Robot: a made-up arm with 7 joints.
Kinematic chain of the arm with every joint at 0, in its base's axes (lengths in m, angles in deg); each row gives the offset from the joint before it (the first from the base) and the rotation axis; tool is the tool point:
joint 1: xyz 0 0.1 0 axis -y
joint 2: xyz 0 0.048 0 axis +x
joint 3: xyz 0 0 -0.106 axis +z
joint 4: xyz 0 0 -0.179 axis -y
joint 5: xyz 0 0 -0.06 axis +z
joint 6: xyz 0 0 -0.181 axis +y
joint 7: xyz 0 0 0 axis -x
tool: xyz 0 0 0
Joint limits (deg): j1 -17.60..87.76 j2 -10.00..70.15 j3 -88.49..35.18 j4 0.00..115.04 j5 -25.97..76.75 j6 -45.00..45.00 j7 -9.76..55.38
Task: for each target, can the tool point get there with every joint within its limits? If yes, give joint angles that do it. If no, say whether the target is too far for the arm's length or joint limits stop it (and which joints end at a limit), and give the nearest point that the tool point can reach.
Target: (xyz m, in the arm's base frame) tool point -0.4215 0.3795 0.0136
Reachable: no: joint limits stop it (at a limit: joint 1, joint 2, joint 3, joint 4) | nearest point -0.0492 0.3628 0.1805 | short by 0.408 m
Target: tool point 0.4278 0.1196 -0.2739
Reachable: yes | joints 48.16 6.68 -46.81 29.52 -18.02 6.81 1.92
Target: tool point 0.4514 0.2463 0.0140
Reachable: yes | joints 72.62 31.39 -43.00 57.25 15.78 -32.88 19.91
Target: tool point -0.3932 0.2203 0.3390
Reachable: no: joint limits stop it (at a limit: joint 1, joint 2, joint 3, joint 4) | nearest point -0.0492 0.3628 0.1805 | short by 0.405 m
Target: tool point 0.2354 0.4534 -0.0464
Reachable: yes | joints 14.24 52.69 25.47 85.19 55.31 -4.08 16.32
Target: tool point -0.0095 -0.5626 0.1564
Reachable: no: too far | nearest point 0.1862 -0.1165 0.0435 | short by 0.500 m
